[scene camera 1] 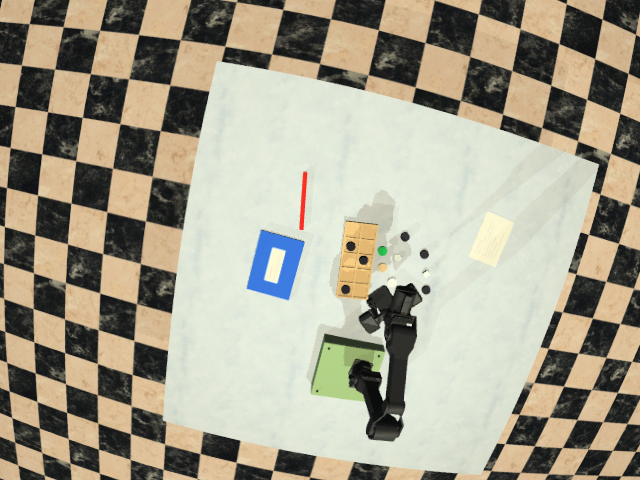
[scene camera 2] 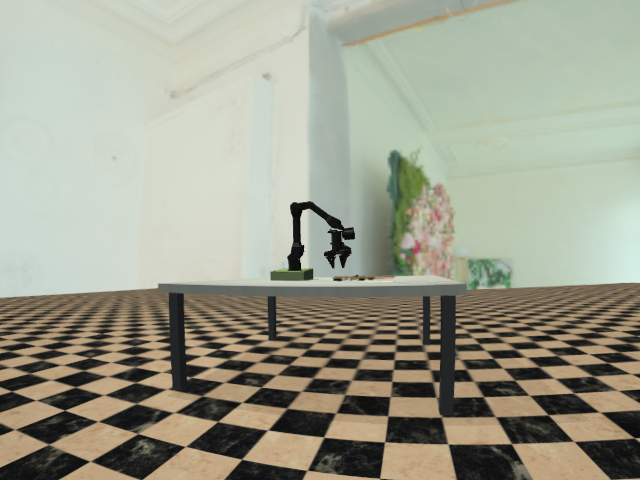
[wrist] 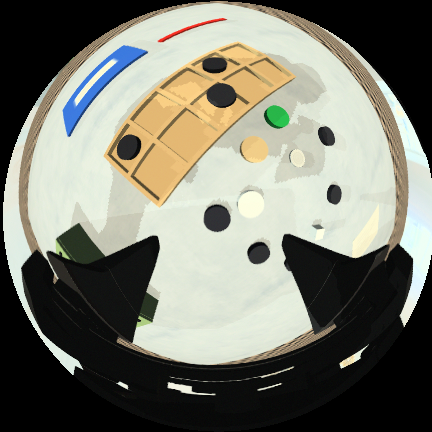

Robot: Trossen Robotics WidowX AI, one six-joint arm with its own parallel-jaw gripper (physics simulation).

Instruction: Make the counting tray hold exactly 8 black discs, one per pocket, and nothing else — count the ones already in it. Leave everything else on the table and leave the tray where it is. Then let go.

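Observation:
The tan counting tray (scene camera 1: 357,230) (wrist: 180,128) has two columns of pockets. Three pockets hold a black disc each: one disc (scene camera 1: 351,245) (wrist: 214,64), a second disc (scene camera 1: 363,259) (wrist: 221,95) and a third disc (scene camera 1: 345,289) (wrist: 129,147). Several loose black discs lie beside the tray, among them one disc (scene camera 1: 404,236) (wrist: 326,136), another (scene camera 1: 423,253) (wrist: 334,194), and one (wrist: 217,218) ahead of the fingertips. Another black disc (wrist: 258,253) shows between the fingers in the wrist view, below them on the table. My gripper (scene camera 2: 337,266) (wrist: 221,241) is open and empty above the table. The arm hides some discs in scene camera 1.
Near the tray lie a green disc (scene camera 1: 382,250) (wrist: 277,116), a tan disc (scene camera 1: 382,267) (wrist: 254,149), a white disc (wrist: 250,204), a small cream disc (wrist: 297,158) and a small white block (wrist: 319,231). A blue panel (scene camera 1: 258,266), red bar (scene camera 1: 303,201) and cream card (scene camera 1: 491,238) lie farther out.

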